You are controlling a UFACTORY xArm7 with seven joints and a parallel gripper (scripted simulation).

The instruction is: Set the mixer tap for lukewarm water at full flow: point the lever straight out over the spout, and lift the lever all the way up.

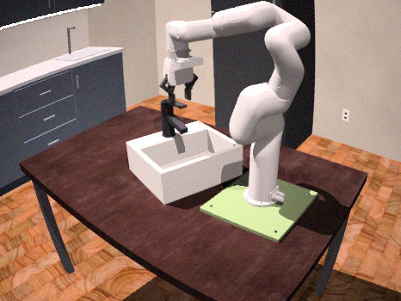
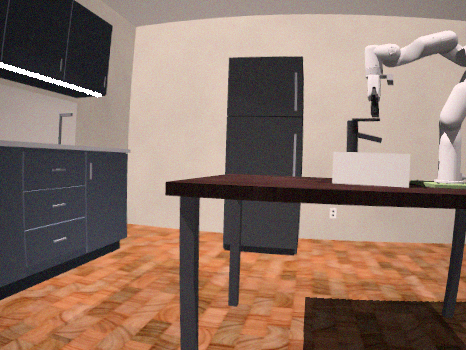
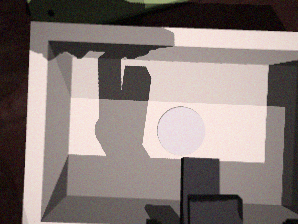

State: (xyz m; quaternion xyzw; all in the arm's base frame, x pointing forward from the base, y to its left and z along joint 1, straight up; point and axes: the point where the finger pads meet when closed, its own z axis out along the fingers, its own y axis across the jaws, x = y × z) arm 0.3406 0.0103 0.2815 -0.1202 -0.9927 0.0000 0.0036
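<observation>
The lever lies 4 cm ahead of my hand, 1 cm to the right of it and 3 cm below it. Also, from my hand: white sink basin 2 cm behind, 1 cm to the left, 26 cm below; black mixer tap 6 cm ahead, 2 cm to the right, 8 cm below.
</observation>
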